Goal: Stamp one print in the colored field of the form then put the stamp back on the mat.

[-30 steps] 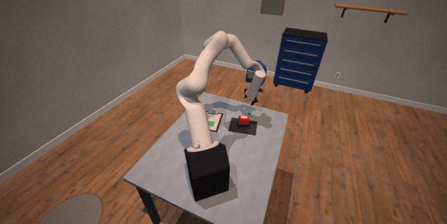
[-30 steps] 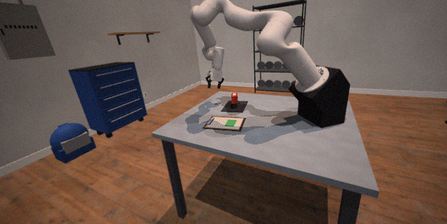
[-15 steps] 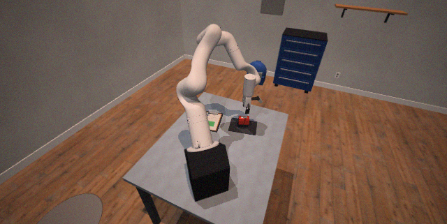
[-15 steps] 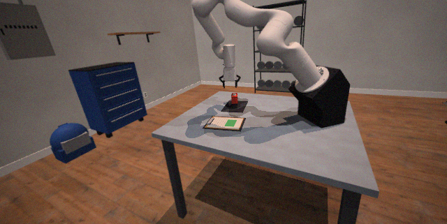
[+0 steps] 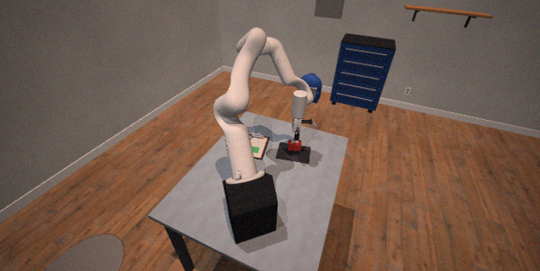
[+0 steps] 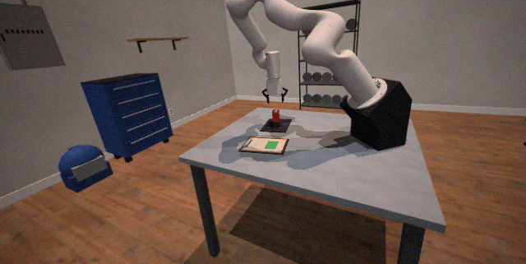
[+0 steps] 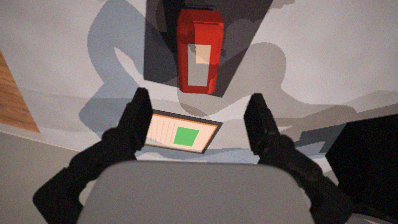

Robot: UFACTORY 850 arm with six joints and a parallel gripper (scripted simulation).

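The red stamp is 12 cm below my hand. From my hand the other things lie so: clipboard (2 cm behind, 29 cm to the left, 17 cm below); stamp base (15 cm below); mat (17 cm below).
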